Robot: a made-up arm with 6 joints.
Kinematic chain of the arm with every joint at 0, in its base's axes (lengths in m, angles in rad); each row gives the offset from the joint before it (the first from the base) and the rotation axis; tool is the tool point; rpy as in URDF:
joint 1: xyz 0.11 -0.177 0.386 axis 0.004 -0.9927 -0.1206
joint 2: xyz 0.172 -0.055 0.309 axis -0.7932 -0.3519 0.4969
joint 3: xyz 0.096 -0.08 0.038 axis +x
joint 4: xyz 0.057 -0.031 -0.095 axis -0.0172 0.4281 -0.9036
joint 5: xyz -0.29 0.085 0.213 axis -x
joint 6: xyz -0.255 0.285 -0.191 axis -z
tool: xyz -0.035 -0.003 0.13 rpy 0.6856 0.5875 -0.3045
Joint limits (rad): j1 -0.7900..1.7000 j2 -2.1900..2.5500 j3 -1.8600..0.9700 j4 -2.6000..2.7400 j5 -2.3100..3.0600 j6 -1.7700..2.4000
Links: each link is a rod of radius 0.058 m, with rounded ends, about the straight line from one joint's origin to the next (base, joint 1, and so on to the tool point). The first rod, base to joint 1, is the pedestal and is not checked.
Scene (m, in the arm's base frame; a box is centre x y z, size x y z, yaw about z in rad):
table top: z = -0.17
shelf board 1: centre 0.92 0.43 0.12 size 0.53 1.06 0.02 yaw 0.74
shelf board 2: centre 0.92 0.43 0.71 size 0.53 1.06 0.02 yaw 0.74
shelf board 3: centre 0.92 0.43 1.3 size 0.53 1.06 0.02 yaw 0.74
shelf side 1: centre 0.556 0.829 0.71 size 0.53 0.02 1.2 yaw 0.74
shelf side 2: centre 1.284 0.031 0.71 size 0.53 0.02 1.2 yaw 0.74
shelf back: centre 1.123 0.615 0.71 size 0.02 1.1 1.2 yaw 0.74
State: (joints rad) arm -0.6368 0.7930 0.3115 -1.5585 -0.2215 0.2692
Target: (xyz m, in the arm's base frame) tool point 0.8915 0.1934 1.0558
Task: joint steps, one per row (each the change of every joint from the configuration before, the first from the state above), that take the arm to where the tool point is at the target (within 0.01 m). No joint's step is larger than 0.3 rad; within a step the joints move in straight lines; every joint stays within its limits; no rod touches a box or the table.
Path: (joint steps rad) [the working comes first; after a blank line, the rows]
Joints at the target: -0.7900 2.4054 -0.4311 -1.8851 0.0501 0.1400
Straight joint move there: touches shelf side 2.

1: 0.1010 0.2566 -0.0195 0.0688 0.0533 -0.0265
2: 0.1010 0.2566 -0.0194 0.0689 0.0534 -0.0265
3: 0.1010 0.2566 -0.0195 0.0688 0.0533 -0.0265
4: 0.1010 0.2566 -0.0194 0.0688 0.0534 -0.0265
5: 0.1009 0.2566 -0.0195 0.0689 0.0533 -0.0266
6: 0.1010 0.2566 -0.0194 0.0688 0.0533 -0.0265
7: -0.2530 0.0243 -0.2087 -0.2465 -0.0161 0.0100
8: -0.2531 0.0242 -0.2086 -0.2465 -0.0162 0.0099
9: -0.2530 0.0243 -0.2086 -0.2466 -0.0161 0.0100

